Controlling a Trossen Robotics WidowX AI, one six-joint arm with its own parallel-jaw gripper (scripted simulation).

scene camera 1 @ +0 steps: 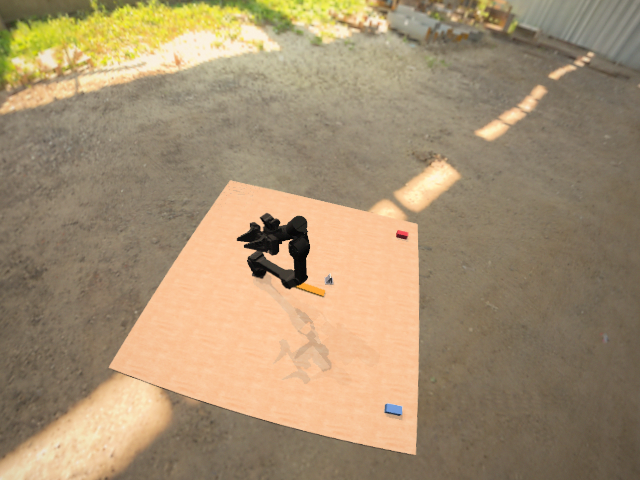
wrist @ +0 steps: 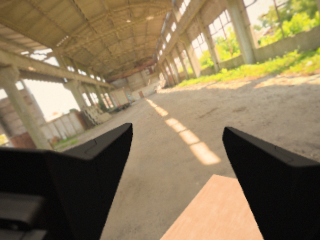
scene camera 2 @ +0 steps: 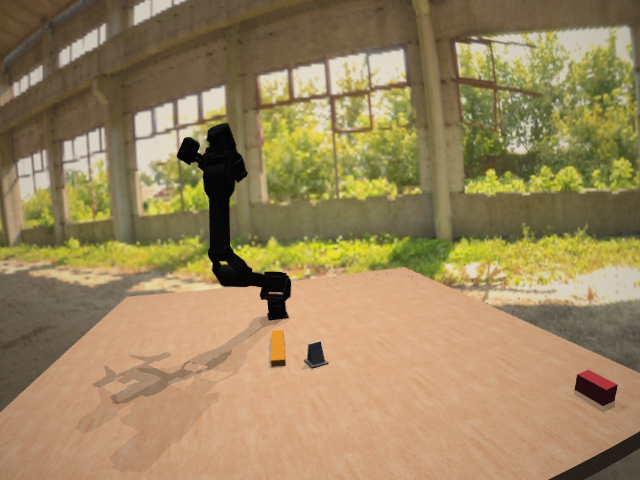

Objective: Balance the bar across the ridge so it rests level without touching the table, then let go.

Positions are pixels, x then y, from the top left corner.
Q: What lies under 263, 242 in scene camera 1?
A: My gripper.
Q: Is my gripper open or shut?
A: Open.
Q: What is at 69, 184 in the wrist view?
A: My gripper.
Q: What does my gripper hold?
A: Nothing.
